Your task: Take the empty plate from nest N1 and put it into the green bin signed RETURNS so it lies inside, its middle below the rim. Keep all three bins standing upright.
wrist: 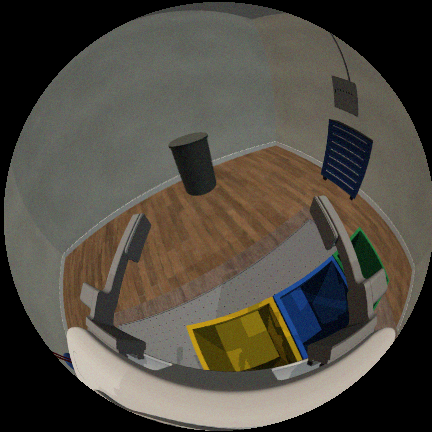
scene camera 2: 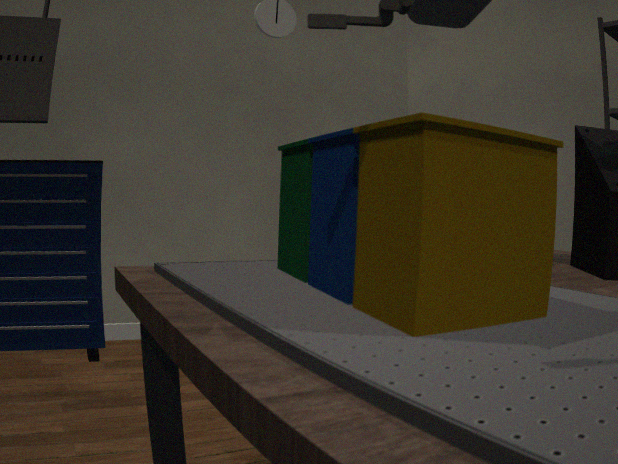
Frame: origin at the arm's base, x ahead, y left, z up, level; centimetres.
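Seen in the pictures: end effector, tool point: [wrist: 226,231].
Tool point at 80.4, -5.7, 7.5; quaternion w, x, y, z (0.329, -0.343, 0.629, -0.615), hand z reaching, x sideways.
Observation:
A point is followed by its place in that frame, as x, y, z.
The green bin [scene camera 2: 295,210] {70.6, -26.3, -14.4} [wrist: 370,257] {61.4, -31.5, -7.2} stands at the far end of a row of three touching bins, partly behind a finger in the wrist view. The blue bin [scene camera 2: 332,220] {73.5, -13.8, -14.9} [wrist: 300,310] {66.0, -15.9, -23.0} is in the middle and the yellow bin [scene camera 2: 485,225] {70.8, 5.5, -14.1} [wrist: 250,345] {66.9, -0.3, -23.0} at the near end. All three stand upright. My gripper [wrist: 232,229] {80.4, -5.7, 7.5} is open with nothing between its fingers, above the level of the bins; part of it shows at the top of scene camera 2. The empty plate and nest N1 do not show in either view. No RETURNS sign is visible.
The bins stand on a grey perforated board [scene camera 2: 450,370] {81.4, 11.7, -23.2} [wrist: 170,320] {83.9, 14.3, -23.3} on a wooden table [scene camera 2: 200,330] {90.5, -9.3, -24.6}. A black object [scene camera 2: 592,215] {12.3, -9.0, -13.0} stands behind at the right. A dark waste can [wrist: 196,165] and a blue drawer cabinet [scene camera 2: 50,255] [wrist: 347,157] stand beyond the table.

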